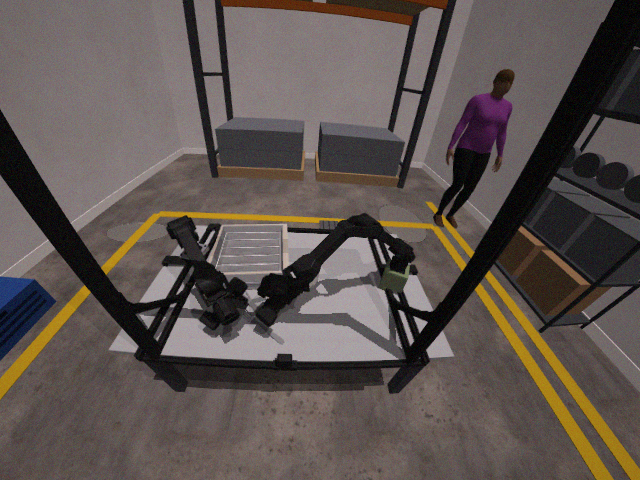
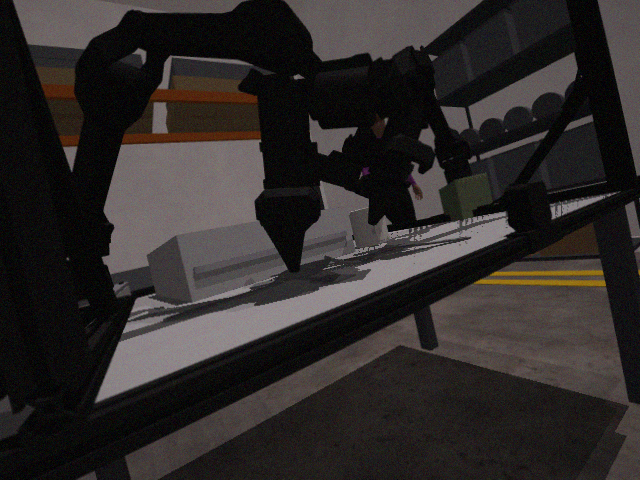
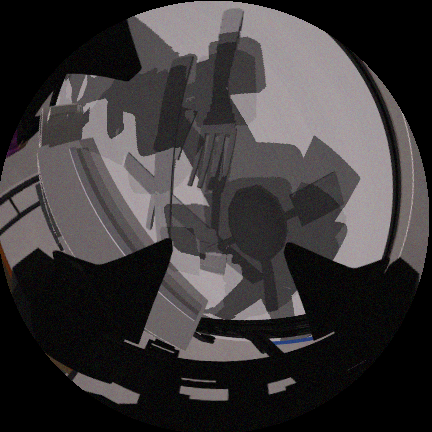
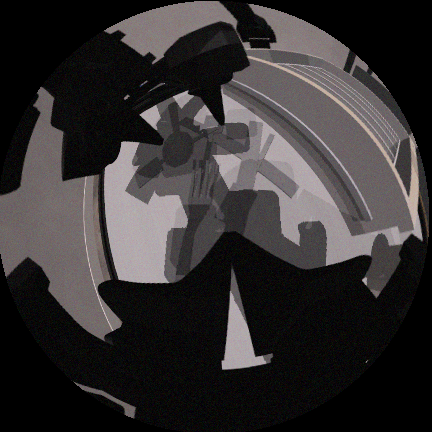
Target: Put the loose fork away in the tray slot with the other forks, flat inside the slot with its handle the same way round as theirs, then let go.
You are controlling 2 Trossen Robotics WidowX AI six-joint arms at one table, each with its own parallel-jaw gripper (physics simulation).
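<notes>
The loose fork (image 1: 274, 336) (image 3: 213, 155) (image 4: 203, 179) lies flat on the white table, in front of the cutlery tray (image 1: 285, 248) (image 2: 175, 267) (image 3: 80, 189) (image 4: 322, 132). My right gripper (image 1: 263, 318) (image 4: 228, 237) is shut and low over the table. The fork's handle runs just beside its closed fingertips, not between them. My left gripper (image 1: 223, 329) (image 2: 291, 267) (image 3: 230, 247) is open and empty, close to the left of the right one, with the fork's tines ahead of its fingers. The forks in the tray's slots are too small to make out.
A green block (image 1: 394, 278) (image 2: 466, 195) sits by the right arm's base. A black frame (image 1: 285, 362) rims the table. A person in purple (image 1: 480, 143) stands at the back right. A shelf rack (image 1: 199, 86) with grey boxes (image 1: 261, 143) is behind.
</notes>
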